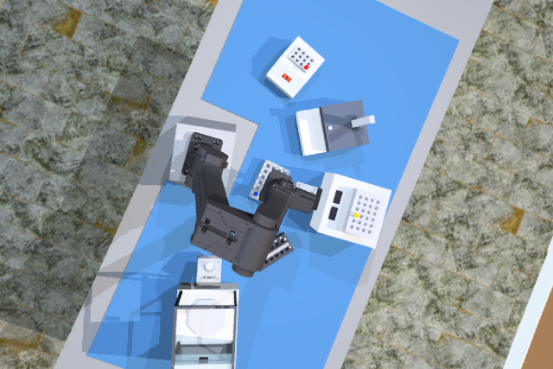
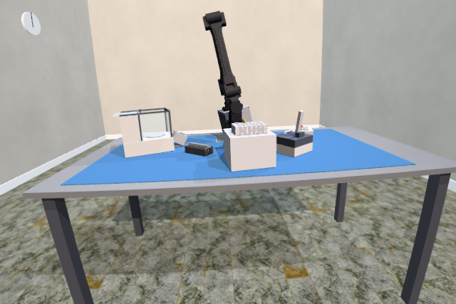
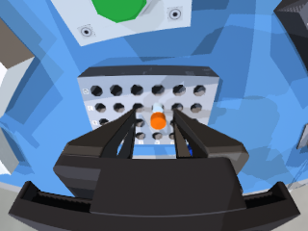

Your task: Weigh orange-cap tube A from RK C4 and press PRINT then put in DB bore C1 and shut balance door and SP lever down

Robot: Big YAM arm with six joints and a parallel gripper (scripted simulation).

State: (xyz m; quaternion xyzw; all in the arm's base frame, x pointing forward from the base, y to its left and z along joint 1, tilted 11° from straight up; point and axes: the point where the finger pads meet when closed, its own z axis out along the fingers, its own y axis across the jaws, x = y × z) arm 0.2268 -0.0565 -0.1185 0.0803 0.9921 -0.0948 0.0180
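Now: hand 30 mm above the tube rack RK, 10 mm to the right of it and 10 mm past it. Round my hand: white key 280 mm to the right, 120 mm behind, 20 mm above; black magnet block 200 mm to the right, 60 mm ahead, 30 mm below; SP lever 260 mm to the left, 190 mm ahead, 90 mm above.
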